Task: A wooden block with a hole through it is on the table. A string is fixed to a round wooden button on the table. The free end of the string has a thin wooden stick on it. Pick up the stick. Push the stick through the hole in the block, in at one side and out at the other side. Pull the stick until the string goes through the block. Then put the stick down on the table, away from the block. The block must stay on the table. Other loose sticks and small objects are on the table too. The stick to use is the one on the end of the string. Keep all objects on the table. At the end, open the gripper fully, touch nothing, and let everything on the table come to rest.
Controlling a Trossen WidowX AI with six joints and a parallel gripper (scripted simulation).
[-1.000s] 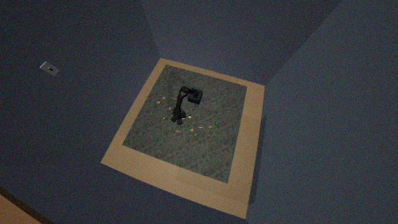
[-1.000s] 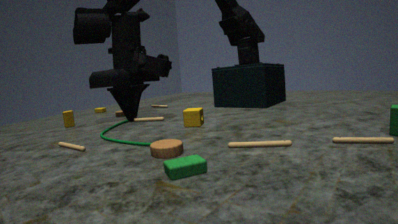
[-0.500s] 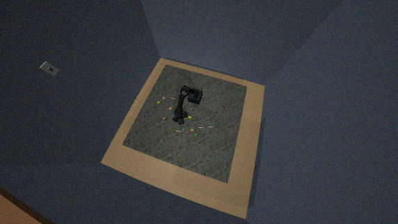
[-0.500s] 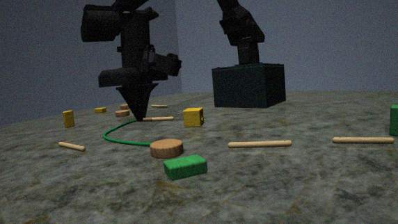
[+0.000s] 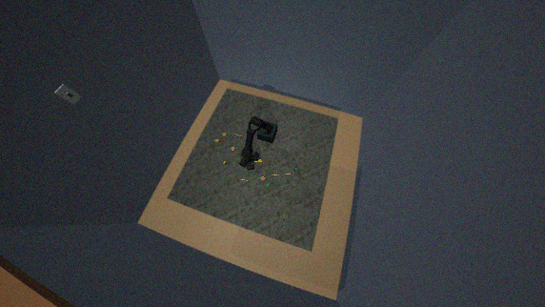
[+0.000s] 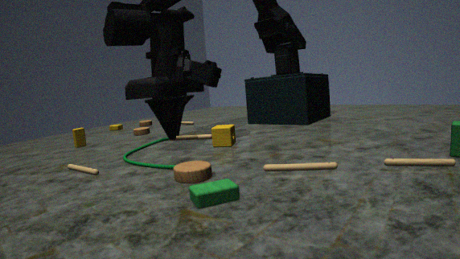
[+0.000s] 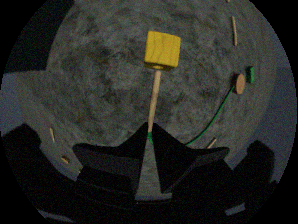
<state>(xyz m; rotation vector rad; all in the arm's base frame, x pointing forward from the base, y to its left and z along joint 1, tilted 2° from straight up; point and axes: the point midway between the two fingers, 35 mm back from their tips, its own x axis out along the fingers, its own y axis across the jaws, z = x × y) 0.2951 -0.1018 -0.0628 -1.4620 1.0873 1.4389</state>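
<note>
Right now the yellow block is 30 mm behind my gripper tip and 80 mm to the left of it. The rest, counted from my gripper tip: green block (170 mm ahead, 200 mm to the left, 10 mm below); then thin wooden stick (10 mm to the left); then round wooden button (130 mm ahead, 140 mm to the left, 10 mm below).
</note>
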